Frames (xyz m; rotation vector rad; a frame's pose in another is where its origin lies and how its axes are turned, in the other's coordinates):
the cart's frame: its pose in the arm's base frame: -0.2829 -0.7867 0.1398 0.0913 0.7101 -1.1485
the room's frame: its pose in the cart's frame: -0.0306 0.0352 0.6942 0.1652 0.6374 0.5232
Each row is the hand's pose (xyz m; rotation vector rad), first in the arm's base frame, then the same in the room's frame.
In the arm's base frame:
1: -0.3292 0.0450 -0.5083 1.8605 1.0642 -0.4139
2: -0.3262 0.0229 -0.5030 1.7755 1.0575 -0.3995
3: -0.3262 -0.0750 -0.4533 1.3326 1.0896 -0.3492
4: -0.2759 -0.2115 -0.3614 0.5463 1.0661 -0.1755
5: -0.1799 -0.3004 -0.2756 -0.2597 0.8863 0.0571
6: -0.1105 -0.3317 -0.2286 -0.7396 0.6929 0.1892
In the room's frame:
1: 0.8681 0.0436 -1.4141 0.7370 0.5533 0.4851
2: 0.8665 0.0344 -1.3931 0.6653 0.5086 0.4820
3: 0.8304 -0.0108 -1.2998 0.2871 0.3341 0.3990
4: 0.7762 -0.0293 -1.1375 -0.4180 0.0381 0.2754
5: 0.7385 0.0142 -0.9920 -1.1647 -0.3140 0.1681
6: 0.7218 0.0613 -0.9178 -1.6079 -0.5742 0.0914

